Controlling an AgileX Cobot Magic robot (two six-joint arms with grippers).
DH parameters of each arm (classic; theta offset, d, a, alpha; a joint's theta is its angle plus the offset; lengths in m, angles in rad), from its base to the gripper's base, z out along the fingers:
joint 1: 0 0.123 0 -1.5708
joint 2: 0.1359 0 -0.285 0
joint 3: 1.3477 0 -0.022 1.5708
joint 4: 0 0.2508 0 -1.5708
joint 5: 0 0 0.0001 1.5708
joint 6: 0 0.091 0 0
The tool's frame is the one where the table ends.
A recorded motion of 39 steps. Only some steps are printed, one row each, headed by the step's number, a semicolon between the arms.
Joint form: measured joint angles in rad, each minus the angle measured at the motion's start. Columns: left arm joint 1, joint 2, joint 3, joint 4, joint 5, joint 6; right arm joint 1, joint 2, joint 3, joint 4, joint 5, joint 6.
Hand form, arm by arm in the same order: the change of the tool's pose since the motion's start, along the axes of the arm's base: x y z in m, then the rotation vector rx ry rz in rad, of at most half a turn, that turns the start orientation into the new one. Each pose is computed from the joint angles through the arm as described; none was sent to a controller.
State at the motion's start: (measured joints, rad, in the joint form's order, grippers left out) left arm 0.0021 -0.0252 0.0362 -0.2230 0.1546 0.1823; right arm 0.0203 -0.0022 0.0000 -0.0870 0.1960 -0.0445
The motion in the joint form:
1: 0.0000 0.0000 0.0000 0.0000 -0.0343 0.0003; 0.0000 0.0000 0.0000 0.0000 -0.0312 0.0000
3: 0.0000 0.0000 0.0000 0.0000 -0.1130 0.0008; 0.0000 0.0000 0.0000 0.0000 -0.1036 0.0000
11: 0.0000 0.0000 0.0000 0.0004 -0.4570 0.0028; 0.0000 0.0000 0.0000 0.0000 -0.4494 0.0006
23: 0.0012 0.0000 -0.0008 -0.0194 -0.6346 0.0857; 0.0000 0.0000 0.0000 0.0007 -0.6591 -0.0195
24: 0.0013 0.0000 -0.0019 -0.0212 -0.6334 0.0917; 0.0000 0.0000 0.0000 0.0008 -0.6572 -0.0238
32: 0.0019 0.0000 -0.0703 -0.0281 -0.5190 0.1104; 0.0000 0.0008 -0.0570 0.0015 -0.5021 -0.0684
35: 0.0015 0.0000 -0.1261 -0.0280 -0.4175 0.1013; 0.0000 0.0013 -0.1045 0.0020 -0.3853 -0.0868
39: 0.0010 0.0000 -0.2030 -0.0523 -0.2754 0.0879; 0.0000 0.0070 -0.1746 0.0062 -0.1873 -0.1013
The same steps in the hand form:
1: 0.0002 0.0007 0.0030 -0.0002 -0.0335 0.0075; 0.0003 0.0002 0.0028 0.0004 -0.0311 0.0027
3: 0.0003 0.0023 0.0100 -0.0009 -0.1102 0.0249; 0.0005 0.0008 0.0094 0.0013 -0.1032 0.0090
11: -0.0061 0.0091 0.0398 -0.0036 -0.4457 0.1011; -0.0048 0.0034 0.0401 0.0062 -0.4477 0.0390
23: -0.0134 0.0132 0.0539 0.0565 -0.6144 0.1658; -0.0130 0.0048 0.0572 -0.0104 -0.6572 0.0525
24: -0.0134 0.0133 0.0541 0.0606 -0.6139 0.1674; -0.0129 0.0048 0.0571 -0.0146 -0.6554 0.0514
32: -0.0146 0.0112 0.0676 0.0702 -0.5711 0.1438; -0.0115 0.0037 0.0633 -0.0606 -0.5579 0.0313
35: -0.0163 0.0090 0.0778 0.0610 -0.5299 0.1146; -0.0119 0.0028 0.0691 -0.0796 -0.4884 0.0211
39: -0.0201 0.0061 0.0911 0.0253 -0.4699 0.0732; -0.0129 0.0012 0.0747 -0.0910 -0.3550 0.0093

